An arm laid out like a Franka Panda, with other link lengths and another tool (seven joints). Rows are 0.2 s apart.
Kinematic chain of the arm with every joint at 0, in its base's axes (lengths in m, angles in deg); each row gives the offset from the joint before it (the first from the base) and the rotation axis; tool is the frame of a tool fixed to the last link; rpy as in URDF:
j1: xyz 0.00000 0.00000 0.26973 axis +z
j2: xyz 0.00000 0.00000 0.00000 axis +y
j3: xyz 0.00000 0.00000 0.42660 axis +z
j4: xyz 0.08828 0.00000 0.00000 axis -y
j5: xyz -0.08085 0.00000 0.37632 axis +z
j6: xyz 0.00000 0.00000 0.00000 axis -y
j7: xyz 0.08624 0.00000 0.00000 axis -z
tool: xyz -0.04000 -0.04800 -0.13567 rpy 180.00 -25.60 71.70
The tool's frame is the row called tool.
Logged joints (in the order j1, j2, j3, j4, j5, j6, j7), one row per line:
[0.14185 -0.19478 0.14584 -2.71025 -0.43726 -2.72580 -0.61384]
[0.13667 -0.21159 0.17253 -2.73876 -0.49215 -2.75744 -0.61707]
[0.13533 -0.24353 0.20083 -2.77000 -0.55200 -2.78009 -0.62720]
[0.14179 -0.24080 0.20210 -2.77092 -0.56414 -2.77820 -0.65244]
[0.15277 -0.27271 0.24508 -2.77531 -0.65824 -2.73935 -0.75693]
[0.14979 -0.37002 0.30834 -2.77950 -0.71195 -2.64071 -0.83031]
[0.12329 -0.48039 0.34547 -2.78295 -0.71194 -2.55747 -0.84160]
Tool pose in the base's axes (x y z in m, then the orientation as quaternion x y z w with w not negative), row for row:
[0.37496 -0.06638 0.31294 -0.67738 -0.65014 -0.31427 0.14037]
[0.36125 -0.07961 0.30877 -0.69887 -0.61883 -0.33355 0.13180]
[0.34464 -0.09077 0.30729 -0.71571 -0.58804 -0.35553 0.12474]
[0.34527 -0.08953 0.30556 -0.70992 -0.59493 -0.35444 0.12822]
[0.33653 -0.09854 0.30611 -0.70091 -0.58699 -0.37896 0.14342]
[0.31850 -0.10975 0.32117 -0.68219 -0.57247 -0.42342 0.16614]
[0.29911 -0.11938 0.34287 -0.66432 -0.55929 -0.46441 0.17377]
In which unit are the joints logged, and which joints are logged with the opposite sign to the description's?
The joints are logged in radians. Opposite sign: j3, j5, j6.
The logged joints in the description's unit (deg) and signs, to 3 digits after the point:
[8.127 -11.160 -8.356 -155.286 25.053 156.177 -35.170]
[7.831 -12.123 -9.885 -156.919 28.198 157.990 -35.356]
[7.754 -13.953 -11.507 -158.709 31.627 159.287 -35.936]
[8.124 -13.797 -11.579 -158.762 32.323 159.179 -37.382]
[8.753 -15.625 -14.042 -159.014 37.714 156.953 -43.369]
[8.582 -21.201 -17.667 -159.254 40.792 151.302 -47.573]
[7.064 -27.524 -19.794 -159.451 40.791 146.532 -48.220]

